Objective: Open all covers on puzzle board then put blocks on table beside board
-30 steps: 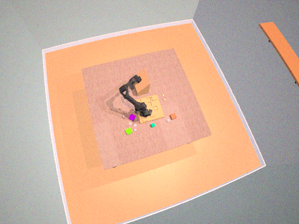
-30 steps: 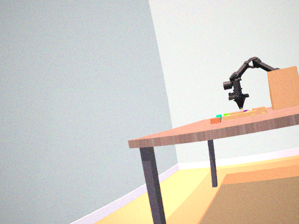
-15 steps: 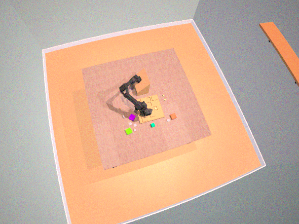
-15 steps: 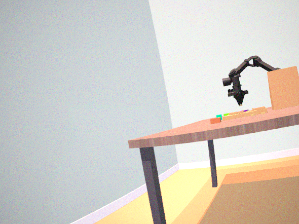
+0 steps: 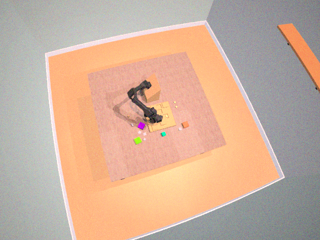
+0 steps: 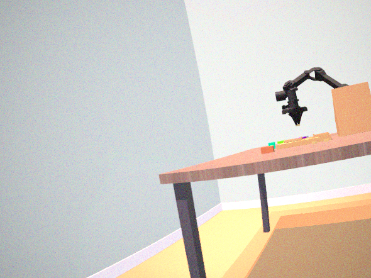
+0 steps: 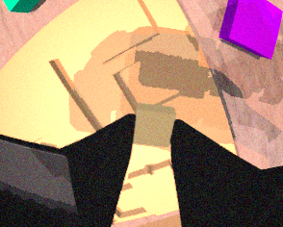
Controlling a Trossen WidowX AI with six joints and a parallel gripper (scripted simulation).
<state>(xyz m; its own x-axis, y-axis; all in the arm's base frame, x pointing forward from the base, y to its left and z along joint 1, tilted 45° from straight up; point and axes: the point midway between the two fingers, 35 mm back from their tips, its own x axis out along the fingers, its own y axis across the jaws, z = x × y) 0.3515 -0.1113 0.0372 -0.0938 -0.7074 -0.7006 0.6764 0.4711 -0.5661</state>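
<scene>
The magenta block lies 10 mm behind my gripper tip, 130 mm to the right of it and 90 mm below it. Also, from my gripper tip: orange block (180 mm ahead, 320 mm to the left, 90 mm below); lime green block (130 mm ahead, 230 mm to the right, 90 mm below); teal block (180 mm ahead, 50 mm to the left, 90 mm below).
</scene>
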